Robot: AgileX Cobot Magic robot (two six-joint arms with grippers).
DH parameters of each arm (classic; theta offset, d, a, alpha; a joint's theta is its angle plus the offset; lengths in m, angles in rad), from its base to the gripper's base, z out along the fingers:
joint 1: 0 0.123 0 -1.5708
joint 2: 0.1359 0 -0.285 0
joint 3: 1.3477 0 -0.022 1.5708
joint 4: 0 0.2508 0 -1.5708
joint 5: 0 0 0.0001 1.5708
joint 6: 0 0.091 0 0
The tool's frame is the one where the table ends.
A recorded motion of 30 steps. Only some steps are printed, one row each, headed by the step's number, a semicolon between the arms.
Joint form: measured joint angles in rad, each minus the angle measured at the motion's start. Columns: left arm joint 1, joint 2, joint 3, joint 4, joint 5, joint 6; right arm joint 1, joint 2, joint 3, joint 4, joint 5, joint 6.
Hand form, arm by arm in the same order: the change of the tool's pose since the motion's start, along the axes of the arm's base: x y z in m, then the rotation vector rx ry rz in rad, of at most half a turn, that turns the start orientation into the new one. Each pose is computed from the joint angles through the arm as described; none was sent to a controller.
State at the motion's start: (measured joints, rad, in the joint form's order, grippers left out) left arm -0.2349 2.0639 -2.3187 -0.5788 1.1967 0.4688; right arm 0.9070 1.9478 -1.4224 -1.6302 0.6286 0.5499
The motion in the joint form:
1: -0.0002 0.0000 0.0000 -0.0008 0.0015 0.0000; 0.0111 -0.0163 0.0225 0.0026 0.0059 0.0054
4: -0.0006 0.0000 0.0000 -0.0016 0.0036 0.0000; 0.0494 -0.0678 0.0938 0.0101 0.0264 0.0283
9: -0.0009 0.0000 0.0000 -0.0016 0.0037 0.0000; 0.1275 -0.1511 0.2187 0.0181 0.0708 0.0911
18: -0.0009 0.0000 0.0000 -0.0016 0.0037 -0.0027; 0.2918 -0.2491 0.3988 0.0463 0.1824 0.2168
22: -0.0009 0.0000 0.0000 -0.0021 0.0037 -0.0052; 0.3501 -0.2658 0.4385 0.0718 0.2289 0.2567
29: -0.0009 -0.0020 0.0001 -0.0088 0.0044 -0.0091; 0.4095 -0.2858 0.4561 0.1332 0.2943 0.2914
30: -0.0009 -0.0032 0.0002 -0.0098 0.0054 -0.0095; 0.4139 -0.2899 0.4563 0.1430 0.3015 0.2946
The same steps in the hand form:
1: -0.0002 -0.0001 0.0000 -0.0002 0.0013 -0.0012; -0.0063 -0.0008 0.0004 0.0002 0.0047 0.0030
4: -0.0004 -0.0004 -0.0001 -0.0001 0.0031 -0.0030; -0.0270 -0.0037 0.0013 0.0048 0.0193 0.0122
9: -0.0005 -0.0005 -0.0001 -0.0001 0.0032 -0.0033; -0.0647 -0.0091 -0.0008 0.0213 0.0450 0.0262
18: -0.0005 -0.0005 -0.0001 -0.0013 0.0049 -0.0017; -0.1279 -0.0170 -0.0132 0.0481 0.0824 0.0353
22: -0.0005 -0.0005 -0.0001 -0.0030 0.0066 -0.0003; -0.1466 -0.0186 -0.0178 0.0606 0.0957 0.0259
29: -0.0013 -0.0008 0.0010 -0.0111 0.0093 -0.0006; -0.1641 -0.0211 -0.0169 0.0968 0.1155 -0.0159
30: -0.0017 -0.0008 0.0015 -0.0121 0.0095 -0.0012; -0.1654 -0.0219 -0.0159 0.1043 0.1189 -0.0240

